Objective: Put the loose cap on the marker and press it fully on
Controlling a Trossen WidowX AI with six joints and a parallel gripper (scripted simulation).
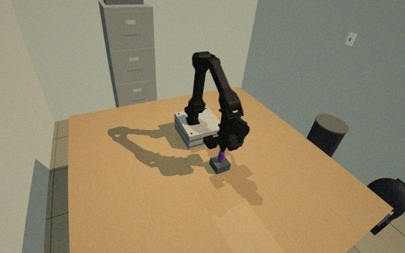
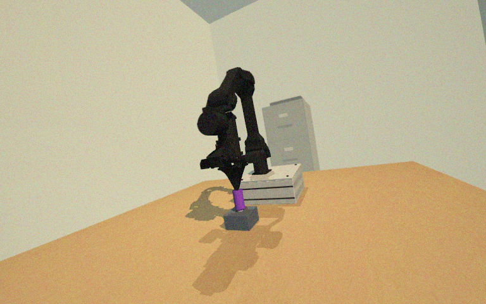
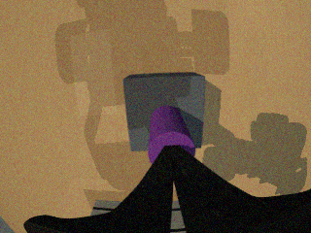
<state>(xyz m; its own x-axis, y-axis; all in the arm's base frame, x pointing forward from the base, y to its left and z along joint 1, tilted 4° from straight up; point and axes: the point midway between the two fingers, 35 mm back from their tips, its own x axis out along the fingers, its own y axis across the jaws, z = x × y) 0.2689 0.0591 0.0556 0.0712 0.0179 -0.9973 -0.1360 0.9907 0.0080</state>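
The purple cap is 3 cm below my gripper tip. From my gripper tip the other things lie so: holder block 8 cm below; then white marker 3 cm below.
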